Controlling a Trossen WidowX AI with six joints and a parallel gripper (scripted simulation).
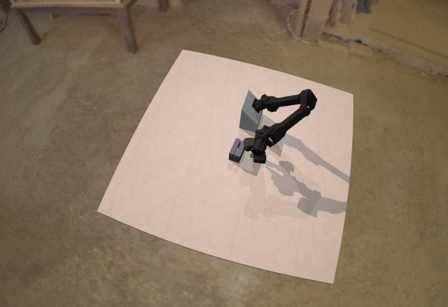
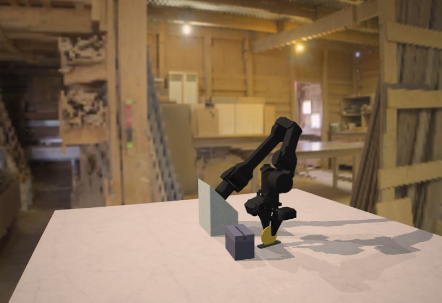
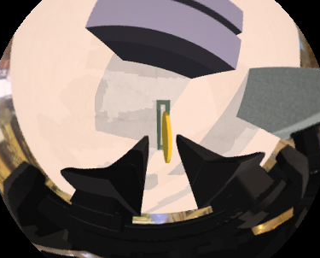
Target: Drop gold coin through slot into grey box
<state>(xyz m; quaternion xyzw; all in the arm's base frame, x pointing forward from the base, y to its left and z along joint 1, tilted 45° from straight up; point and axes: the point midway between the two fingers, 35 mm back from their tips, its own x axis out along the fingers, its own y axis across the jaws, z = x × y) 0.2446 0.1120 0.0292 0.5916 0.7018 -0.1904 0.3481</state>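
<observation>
My gripper tip is 1 cm above the gold coin.
</observation>
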